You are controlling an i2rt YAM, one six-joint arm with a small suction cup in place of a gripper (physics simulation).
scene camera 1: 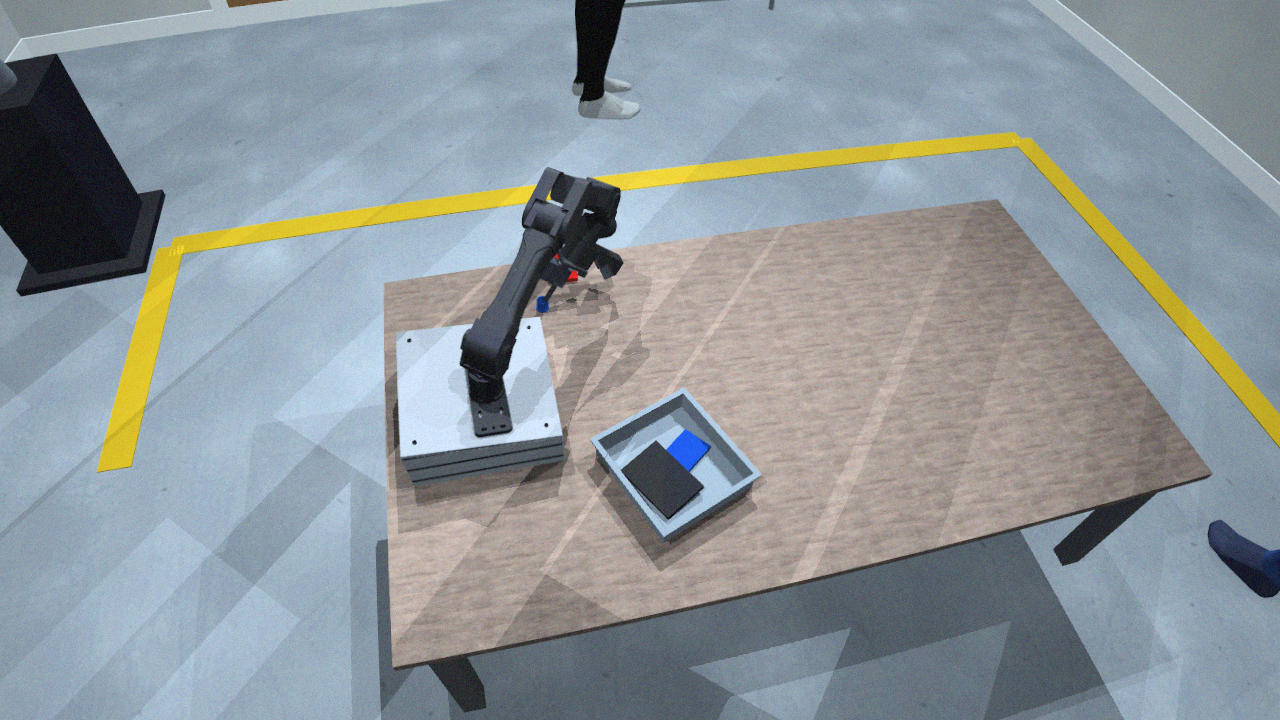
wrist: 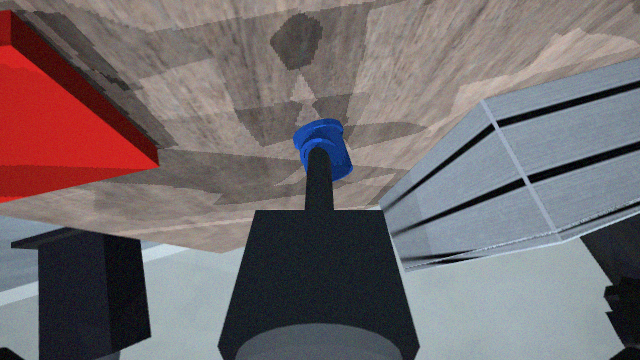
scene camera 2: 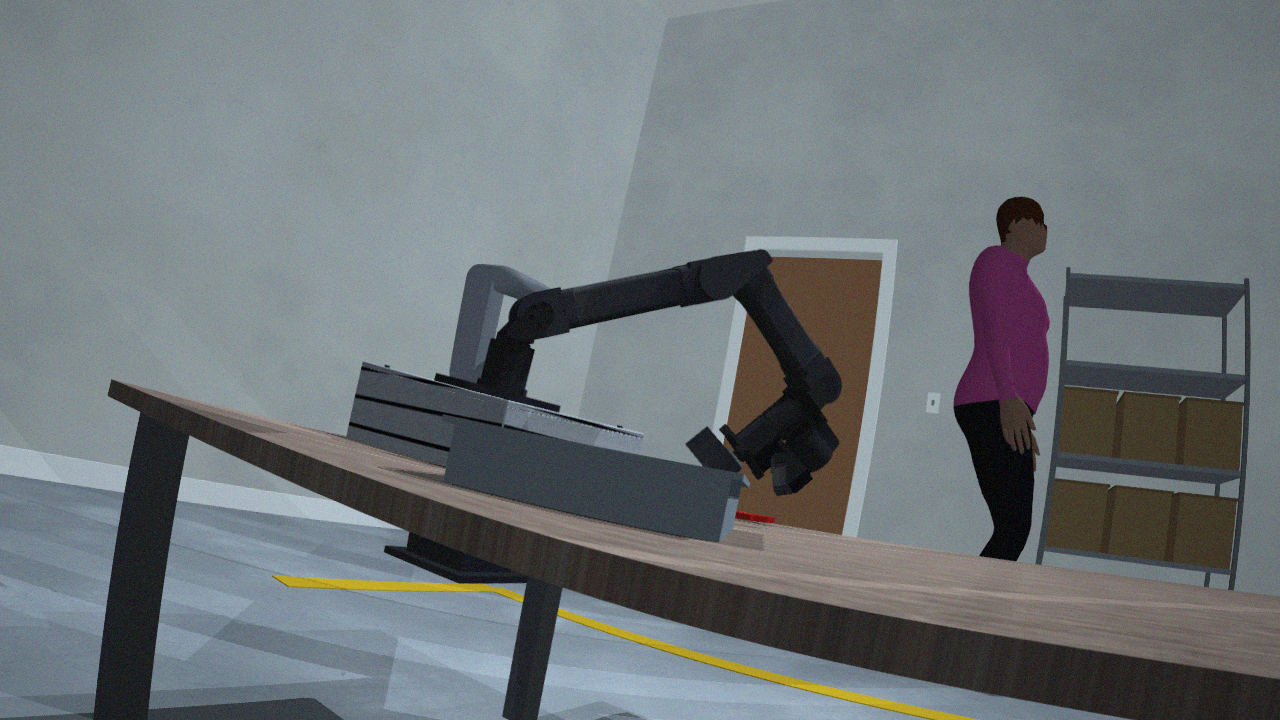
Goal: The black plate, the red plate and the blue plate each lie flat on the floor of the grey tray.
Labels:
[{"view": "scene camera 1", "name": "my suction cup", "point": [541, 307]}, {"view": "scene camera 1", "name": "black plate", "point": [666, 483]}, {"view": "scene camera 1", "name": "blue plate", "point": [688, 449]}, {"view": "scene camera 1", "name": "grey tray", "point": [725, 472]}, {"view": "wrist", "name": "my suction cup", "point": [340, 161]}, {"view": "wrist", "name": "red plate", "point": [67, 134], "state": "on the table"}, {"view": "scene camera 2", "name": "my suction cup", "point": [706, 447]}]

